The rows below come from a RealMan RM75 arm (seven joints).
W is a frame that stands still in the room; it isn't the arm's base.
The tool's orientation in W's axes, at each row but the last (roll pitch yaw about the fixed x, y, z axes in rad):
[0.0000 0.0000 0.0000]
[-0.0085 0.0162 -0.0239]
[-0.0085 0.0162 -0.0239]
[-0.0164 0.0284 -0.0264]
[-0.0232 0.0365 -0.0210]
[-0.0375 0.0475 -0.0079]
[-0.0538 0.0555 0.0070]
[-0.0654 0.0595 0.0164]
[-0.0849 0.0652 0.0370]
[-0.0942 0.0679 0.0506]
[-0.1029 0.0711 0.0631]
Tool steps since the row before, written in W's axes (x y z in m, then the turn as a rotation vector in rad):
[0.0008 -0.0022 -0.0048 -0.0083 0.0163 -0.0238]
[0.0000 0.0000 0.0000 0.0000 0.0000 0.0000]
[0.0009 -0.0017 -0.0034 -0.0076 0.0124 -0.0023]
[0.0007 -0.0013 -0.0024 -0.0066 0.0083 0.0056]
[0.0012 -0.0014 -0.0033 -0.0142 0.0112 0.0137]
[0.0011 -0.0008 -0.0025 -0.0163 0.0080 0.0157]
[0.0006 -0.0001 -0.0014 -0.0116 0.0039 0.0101]
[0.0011 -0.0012 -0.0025 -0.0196 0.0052 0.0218]
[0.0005 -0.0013 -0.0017 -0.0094 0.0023 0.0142]
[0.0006 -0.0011 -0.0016 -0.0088 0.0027 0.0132]
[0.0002 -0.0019 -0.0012 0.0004 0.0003 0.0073]
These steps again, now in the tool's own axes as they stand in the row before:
[0.0008 -0.0022 -0.0048 -0.0083 0.0163 -0.0238]
[0.0000 0.0000 0.0000 0.0000 0.0000 0.0000]
[0.0010 -0.0016 -0.0034 -0.0079 0.0122 -0.0023]
[0.0008 -0.0012 -0.0024 -0.0070 0.0080 0.0055]
[0.0013 -0.0013 -0.0033 -0.0149 0.0106 0.0134]
[0.0012 -0.0007 -0.0025 -0.0171 0.0073 0.0152]
[0.0007 0.0000 -0.0014 -0.0121 0.0035 0.0096]
[0.0012 -0.0011 -0.0025 -0.0208 0.0042 0.0209]
[0.0006 -0.0012 -0.0018 -0.0102 0.0015 0.0137]
[0.0007 -0.0010 -0.0017 -0.0095 0.0019 0.0128]
[0.0002 -0.0018 -0.0014 -0.0001 -0.0005 0.0073]

